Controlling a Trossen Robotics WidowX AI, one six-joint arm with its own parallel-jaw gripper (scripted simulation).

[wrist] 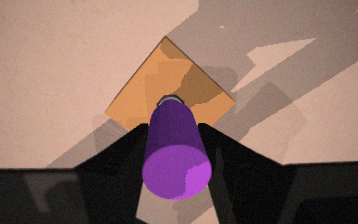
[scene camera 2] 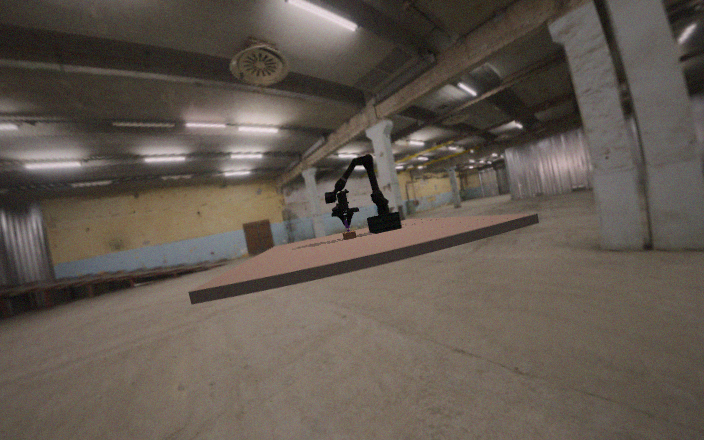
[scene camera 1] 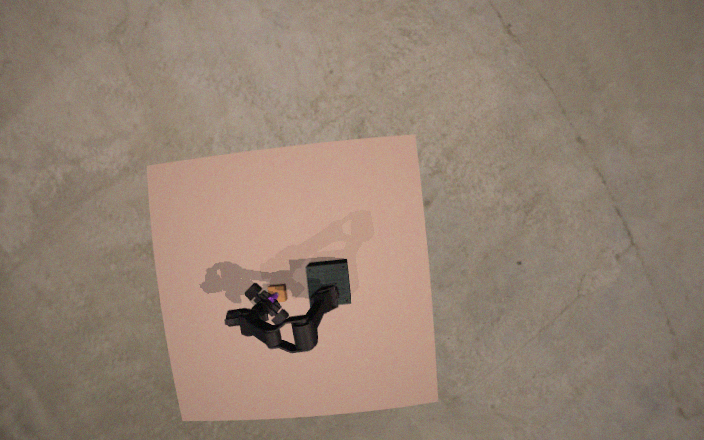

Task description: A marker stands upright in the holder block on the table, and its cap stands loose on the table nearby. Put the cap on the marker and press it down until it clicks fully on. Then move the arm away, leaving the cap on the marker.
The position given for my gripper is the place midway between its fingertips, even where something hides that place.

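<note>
My gripper [wrist: 173, 130] is visible to me; so is a purple cap [wrist: 176, 166].
</note>
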